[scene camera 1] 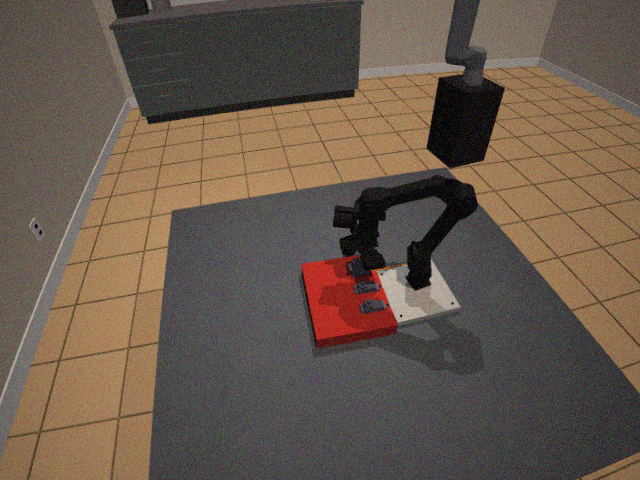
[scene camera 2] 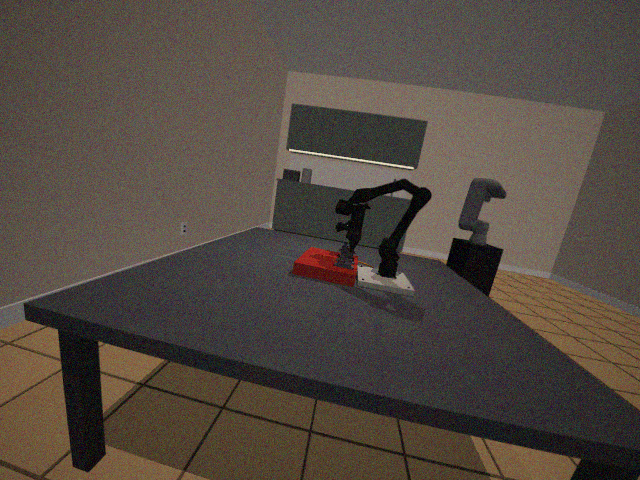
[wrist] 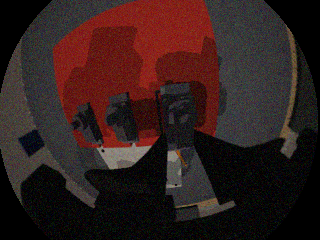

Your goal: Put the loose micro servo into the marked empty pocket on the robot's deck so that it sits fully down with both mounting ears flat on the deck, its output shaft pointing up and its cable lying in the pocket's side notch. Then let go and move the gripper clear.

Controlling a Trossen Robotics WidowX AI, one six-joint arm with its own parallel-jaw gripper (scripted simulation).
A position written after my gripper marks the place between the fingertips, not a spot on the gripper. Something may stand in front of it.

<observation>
In view: my gripper (scene camera 1: 365, 263) and a red deck (wrist: 110, 54).
My gripper also shows in the wrist view (wrist: 178, 134).
</observation>
